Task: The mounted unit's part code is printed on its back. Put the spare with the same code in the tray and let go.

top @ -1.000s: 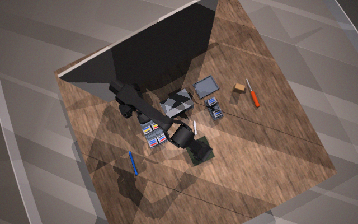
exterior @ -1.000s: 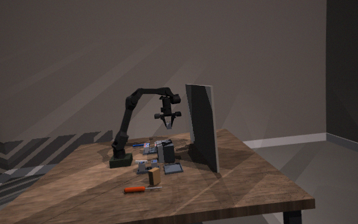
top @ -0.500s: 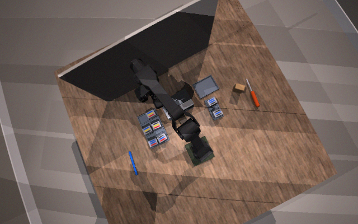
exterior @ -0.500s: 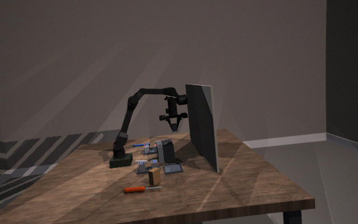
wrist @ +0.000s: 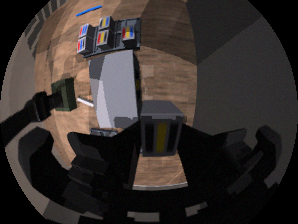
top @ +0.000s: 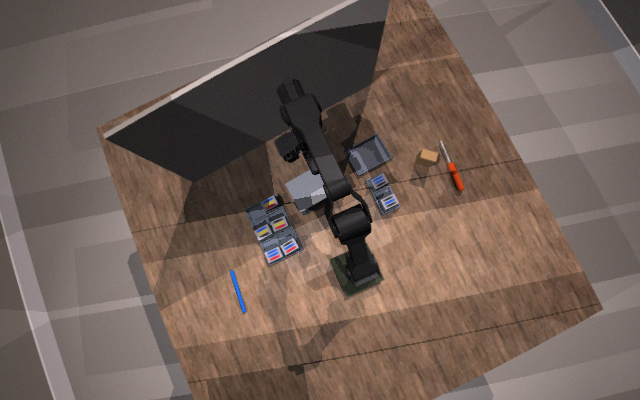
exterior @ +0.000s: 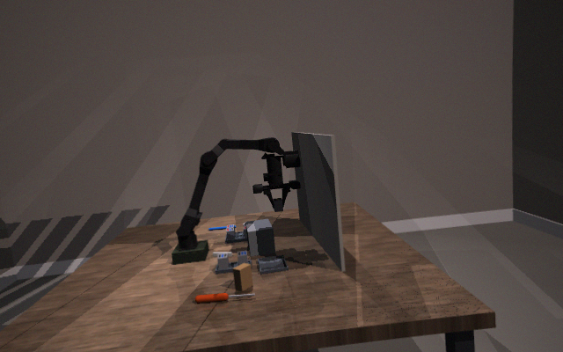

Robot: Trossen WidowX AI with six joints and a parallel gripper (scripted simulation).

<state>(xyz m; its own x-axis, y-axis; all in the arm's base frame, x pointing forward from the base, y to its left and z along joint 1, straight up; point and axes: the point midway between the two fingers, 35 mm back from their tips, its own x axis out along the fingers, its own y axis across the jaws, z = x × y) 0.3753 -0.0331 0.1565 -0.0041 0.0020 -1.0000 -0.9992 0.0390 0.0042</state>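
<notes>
Right now my gripper tip is 17 cm to the left of the grey tray, 16 cm above it and 6 cm past it. The rest, counted from my gripper tip: grey mounted unit: 12 cm below, 9 cm behind, 4 cm to the left; tan block: 32 cm to the right, 17 cm behind, 13 cm below; upright grey board: 16 cm ahead, 6 cm above, 4 cm to the left.
</notes>
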